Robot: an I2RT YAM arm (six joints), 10 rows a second.
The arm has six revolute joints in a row. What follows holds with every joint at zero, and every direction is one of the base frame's. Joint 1 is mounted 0.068 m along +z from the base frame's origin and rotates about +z. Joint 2 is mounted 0.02 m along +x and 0.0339 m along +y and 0.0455 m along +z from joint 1 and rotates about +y. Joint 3 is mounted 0.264 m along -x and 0.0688 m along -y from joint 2 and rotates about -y. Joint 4 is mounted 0.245 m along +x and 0.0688 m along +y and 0.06 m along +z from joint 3 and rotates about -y. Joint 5 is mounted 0.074 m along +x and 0.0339 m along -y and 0.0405 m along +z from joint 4 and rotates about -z. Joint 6 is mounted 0.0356 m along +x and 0.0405 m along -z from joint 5 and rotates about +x. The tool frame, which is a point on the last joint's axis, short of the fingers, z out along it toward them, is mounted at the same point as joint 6; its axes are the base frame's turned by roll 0, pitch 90 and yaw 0 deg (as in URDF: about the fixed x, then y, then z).
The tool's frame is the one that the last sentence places.
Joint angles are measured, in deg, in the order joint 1, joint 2, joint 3, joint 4, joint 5, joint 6. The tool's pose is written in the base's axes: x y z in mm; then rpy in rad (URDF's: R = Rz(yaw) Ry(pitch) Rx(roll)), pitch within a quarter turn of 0, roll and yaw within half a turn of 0. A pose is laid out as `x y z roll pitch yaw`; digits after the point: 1 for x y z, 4 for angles.
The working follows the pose.
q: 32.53, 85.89, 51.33, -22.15, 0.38, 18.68
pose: 250.6 159.5 195.6 2.9403 0.5489 -2.9587
Where each joint sits with the arm in this pose, in the base's axes (m; each line is computed from the numbers above, not from the rounded line before):
joint 1: 0.0000 0.0000 0.0680
joint 2: -0.0014 0.0393 0.1135
joint 3: 0.0197 -0.0288 0.3768
joint 4: 0.1815 0.1560 0.2873
joint 5: 0.2625 0.1674 0.2476
joint 6: 0.2506 0.1595 0.1956
the tool: 0.2506 0.1595 0.1956

